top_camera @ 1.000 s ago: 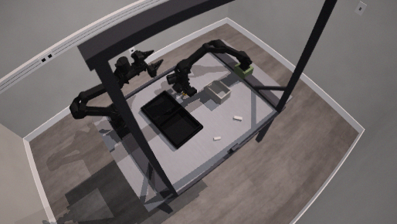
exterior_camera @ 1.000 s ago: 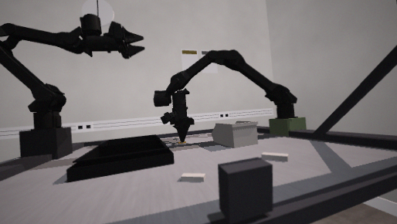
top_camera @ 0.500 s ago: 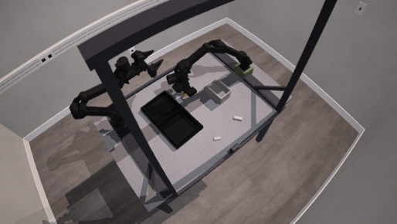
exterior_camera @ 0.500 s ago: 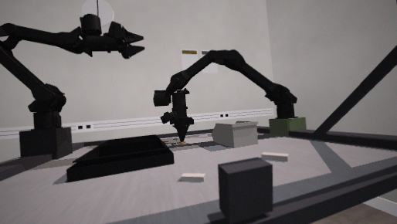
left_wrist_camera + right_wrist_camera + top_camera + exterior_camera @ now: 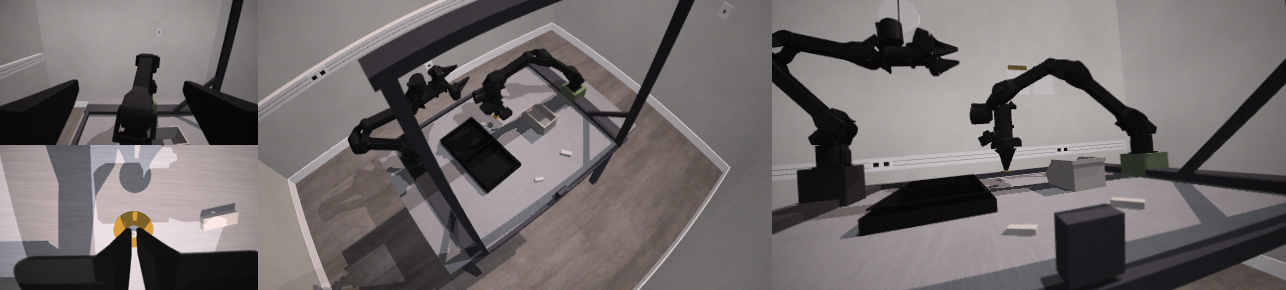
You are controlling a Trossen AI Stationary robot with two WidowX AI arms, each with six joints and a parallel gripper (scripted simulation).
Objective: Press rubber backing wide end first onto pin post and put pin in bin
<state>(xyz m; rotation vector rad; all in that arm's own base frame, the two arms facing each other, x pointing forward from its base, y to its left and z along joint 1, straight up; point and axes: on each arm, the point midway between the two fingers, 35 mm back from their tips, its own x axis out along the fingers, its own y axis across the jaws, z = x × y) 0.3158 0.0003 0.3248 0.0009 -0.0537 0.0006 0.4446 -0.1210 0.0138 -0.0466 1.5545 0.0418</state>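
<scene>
My right hand is 180 mm to the left of the light grey bin, 110 mm past it and 40 mm above it. From my right hand the other things lie so: pin: 30 mm below; rubber backing: 30 mm below; black tray: 170 mm to the left, 130 mm behind, 60 mm below.
</scene>
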